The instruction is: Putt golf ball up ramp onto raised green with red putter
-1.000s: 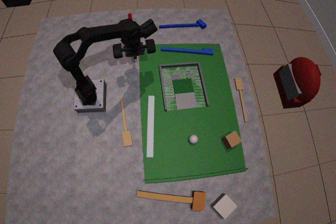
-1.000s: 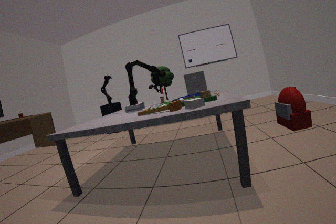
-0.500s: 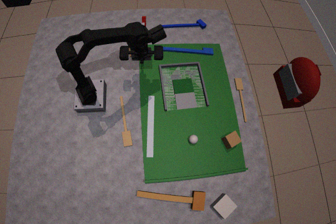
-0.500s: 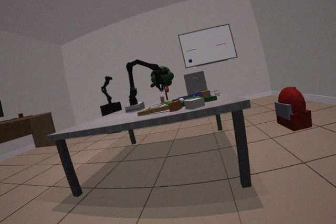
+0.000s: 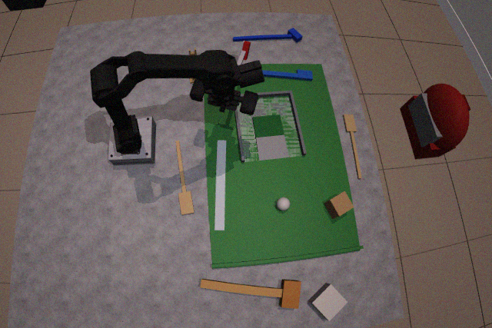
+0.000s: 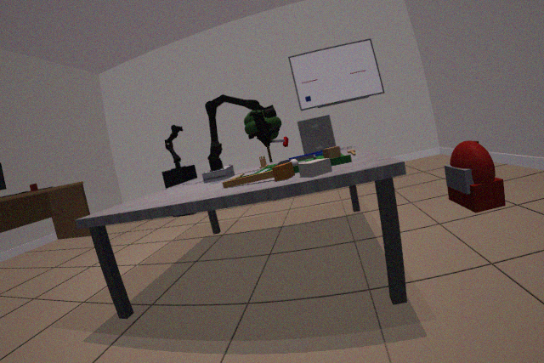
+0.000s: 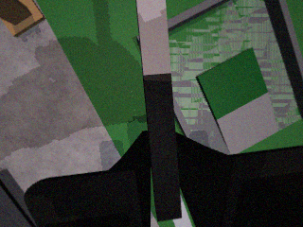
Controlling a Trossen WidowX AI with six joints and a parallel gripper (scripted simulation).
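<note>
Right now the white strip is 21 cm to the right of my gripper tip, 12 cm below it and 1 cm behind it. Round my gripper tip: red putter: 11 cm to the left, 3 cm ahead, 2 cm above; then tan block: 36 cm ahead, 30 cm to the right, 10 cm below; then white golf ball: 29 cm to the right, 18 cm ahead, 10 cm below.
</note>
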